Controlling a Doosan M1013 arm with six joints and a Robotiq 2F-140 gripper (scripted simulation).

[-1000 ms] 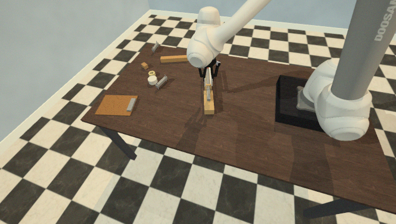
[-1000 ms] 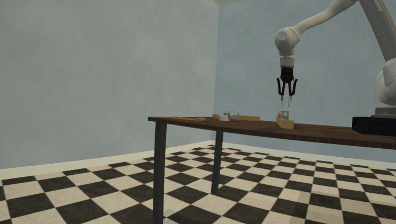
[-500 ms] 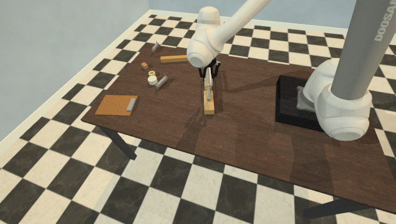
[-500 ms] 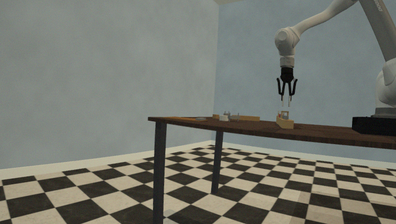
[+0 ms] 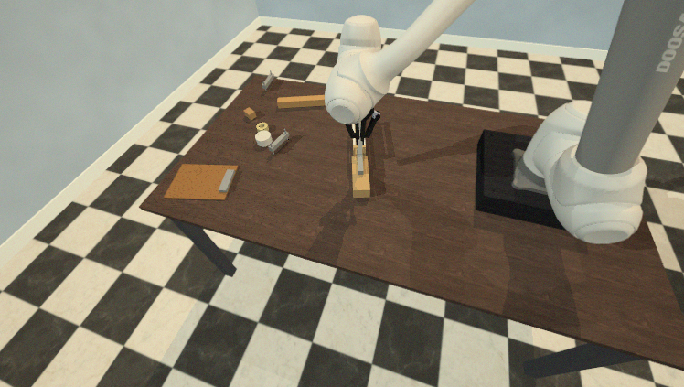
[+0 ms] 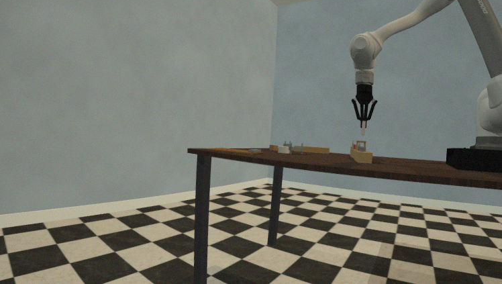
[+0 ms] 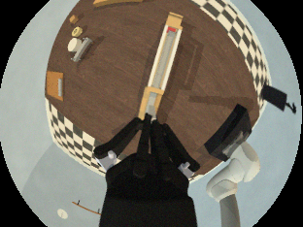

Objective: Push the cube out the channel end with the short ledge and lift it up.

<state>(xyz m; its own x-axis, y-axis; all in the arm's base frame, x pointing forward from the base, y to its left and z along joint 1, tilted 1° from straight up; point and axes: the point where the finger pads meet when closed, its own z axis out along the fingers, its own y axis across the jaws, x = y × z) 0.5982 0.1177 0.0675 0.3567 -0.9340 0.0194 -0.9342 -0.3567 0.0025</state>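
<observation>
Right now my hand is 9 cm short of the red cube, 24 cm to the left of it and 9 cm above it. Also, from my hand: yellow ring 49 cm ahead, 10 cm to the right, 14 cm below; then grey piece 1 cm ahead, 2 cm to the right, 10 cm below; then wooden channel 5 cm ahead, 14 cm to the right, 10 cm below.
</observation>
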